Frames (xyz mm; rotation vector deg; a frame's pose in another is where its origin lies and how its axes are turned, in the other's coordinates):
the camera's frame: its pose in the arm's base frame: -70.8 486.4 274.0 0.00 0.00 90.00
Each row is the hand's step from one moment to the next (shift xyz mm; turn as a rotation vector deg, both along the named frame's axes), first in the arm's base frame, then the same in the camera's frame.
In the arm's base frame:
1: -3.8 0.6 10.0 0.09 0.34 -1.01
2: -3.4 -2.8 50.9 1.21 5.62 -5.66
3: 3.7 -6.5 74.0 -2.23 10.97 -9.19
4: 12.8 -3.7 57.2 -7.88 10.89 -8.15
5: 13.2 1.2 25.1 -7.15 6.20 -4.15
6: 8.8 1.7 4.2 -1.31 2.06 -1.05
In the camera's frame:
1: 0.6 3.8 10.0 0.34 -0.09 -1.01
2: -2.8 3.4 50.9 5.62 -1.21 -5.66
3: -6.5 -3.7 74.0 10.97 2.23 -9.19
4: -3.7 -12.8 57.2 10.89 7.88 -8.15
5: 1.2 -13.2 25.1 6.20 7.15 -4.15
6: 1.7 -8.8 4.2 2.06 1.31 -1.05

